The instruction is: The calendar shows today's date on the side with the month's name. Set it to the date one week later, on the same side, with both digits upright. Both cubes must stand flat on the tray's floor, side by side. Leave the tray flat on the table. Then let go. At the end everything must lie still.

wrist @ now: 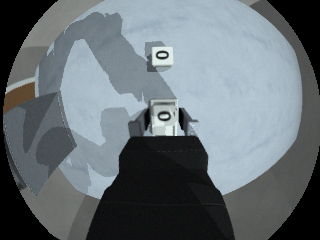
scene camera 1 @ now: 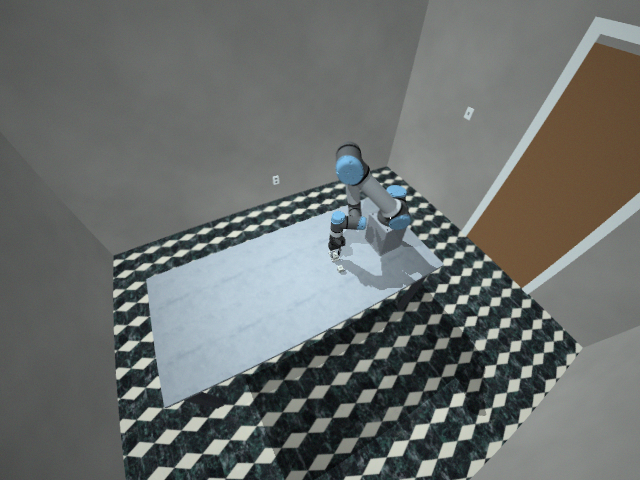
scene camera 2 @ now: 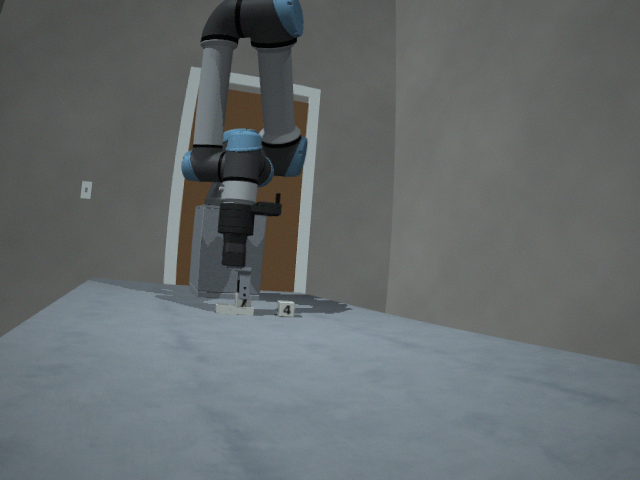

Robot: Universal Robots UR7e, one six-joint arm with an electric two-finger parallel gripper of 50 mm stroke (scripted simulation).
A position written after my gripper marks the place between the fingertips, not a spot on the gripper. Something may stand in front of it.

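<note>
What I can see is my gripper (scene camera 2: 242, 297), and the wrist view shows my gripper (wrist: 164, 114) too.
</note>
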